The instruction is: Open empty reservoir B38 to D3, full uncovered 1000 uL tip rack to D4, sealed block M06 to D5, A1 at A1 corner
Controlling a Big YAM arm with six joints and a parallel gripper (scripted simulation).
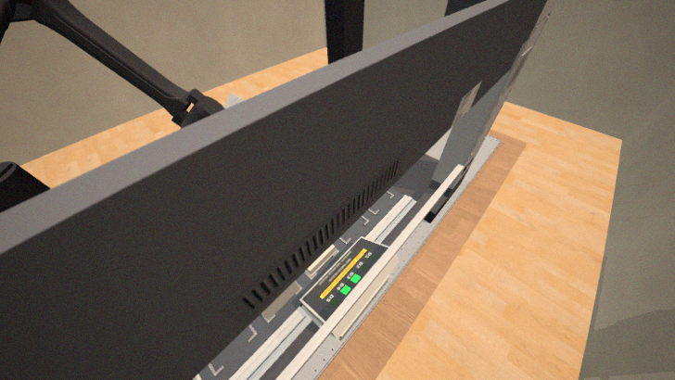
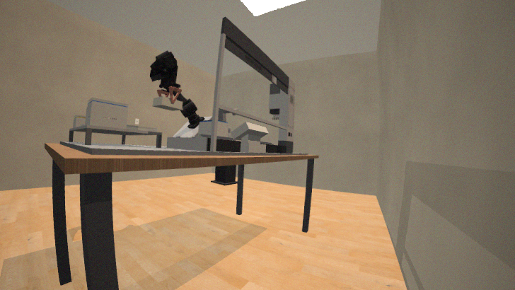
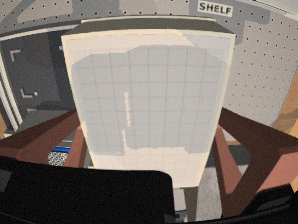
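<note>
Now: hand 10 mm above the pale sealed deep-well block. Also, from my hand: shelf 100 mm behind, 230 mm to the right, 170 mm below; then tall frame post 360 mm ahead, 20 mm to the left, 10 mm above; then shelf label 110 mm behind, 70 mm to the right, 230 mm below.
</note>
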